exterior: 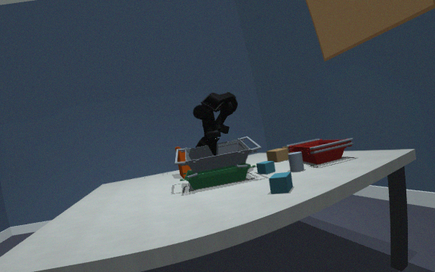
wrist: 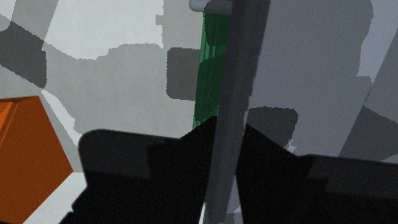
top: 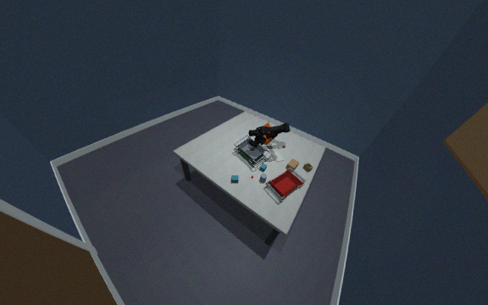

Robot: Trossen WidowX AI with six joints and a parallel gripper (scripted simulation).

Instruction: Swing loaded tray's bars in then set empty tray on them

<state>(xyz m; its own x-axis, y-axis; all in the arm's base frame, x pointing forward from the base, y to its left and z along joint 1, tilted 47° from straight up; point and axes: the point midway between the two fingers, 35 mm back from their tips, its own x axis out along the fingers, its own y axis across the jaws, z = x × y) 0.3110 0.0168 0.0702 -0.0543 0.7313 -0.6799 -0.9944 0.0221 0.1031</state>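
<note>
Right now my gripper tip is 70 mm short of the grey tray, 10 mm to the left of it and 10 mm below it. The rest, counted from my gripper tip: white sheet 180 mm to the left, 180 mm behind, 110 mm below; brown box 380 mm to the left, 160 mm behind, 80 mm below; grey cylinder 270 mm to the left, 210 mm ahead, 70 mm below.
</note>
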